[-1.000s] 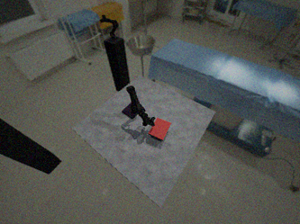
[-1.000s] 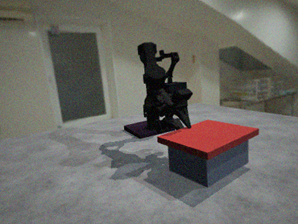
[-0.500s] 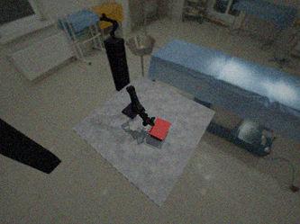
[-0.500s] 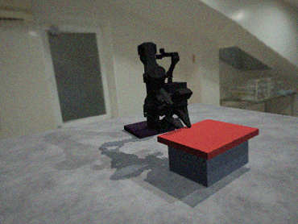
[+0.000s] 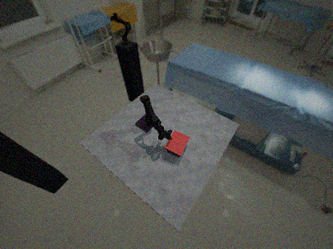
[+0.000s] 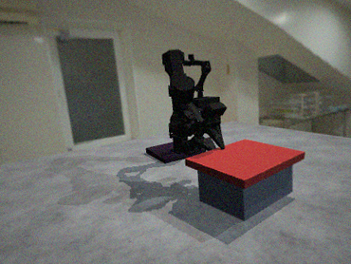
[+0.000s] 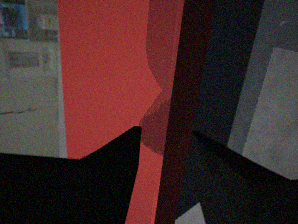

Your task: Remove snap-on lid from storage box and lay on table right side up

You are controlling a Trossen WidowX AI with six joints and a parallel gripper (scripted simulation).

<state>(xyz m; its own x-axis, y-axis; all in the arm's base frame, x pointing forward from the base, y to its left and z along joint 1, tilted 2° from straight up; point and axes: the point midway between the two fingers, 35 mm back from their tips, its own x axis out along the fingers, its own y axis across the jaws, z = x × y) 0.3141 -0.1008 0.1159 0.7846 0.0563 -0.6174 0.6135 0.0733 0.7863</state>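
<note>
Right now the red lid is 80 mm ahead of my gripper tip and 10 mm to the left of it. Also, from my gripper tip: storage box 80 mm ahead, 10 mm to the left, 50 mm below.
</note>
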